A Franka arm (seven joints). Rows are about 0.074 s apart.
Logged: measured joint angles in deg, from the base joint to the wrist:
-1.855, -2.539, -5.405, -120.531, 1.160, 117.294, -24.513
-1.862, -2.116, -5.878, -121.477, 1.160, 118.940, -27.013
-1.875, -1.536, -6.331, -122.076, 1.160, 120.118, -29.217
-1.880, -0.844, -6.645, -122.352, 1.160, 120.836, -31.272
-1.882, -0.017, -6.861, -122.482, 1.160, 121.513, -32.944
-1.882, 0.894, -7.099, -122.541, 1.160, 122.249, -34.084
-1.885, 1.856, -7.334, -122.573, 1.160, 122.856, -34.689
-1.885, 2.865, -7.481, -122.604, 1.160, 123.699, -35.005
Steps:
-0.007, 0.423, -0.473, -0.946, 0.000, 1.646, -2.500
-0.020, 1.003, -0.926, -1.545, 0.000, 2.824, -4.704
-0.025, 1.695, -1.240, -1.821, 0.000, 3.542, -6.759
-0.027, 2.522, -1.456, -1.951, 0.000, 4.219, -8.431
-0.027, 3.433, -1.694, -2.010, 0.000, 4.955, -9.571
-0.030, 4.395, -1.929, -2.042, 0.000, 5.562, -10.176
-0.030, 5.404, -2.076, -2.073, 0.000, 6.405, -10.492

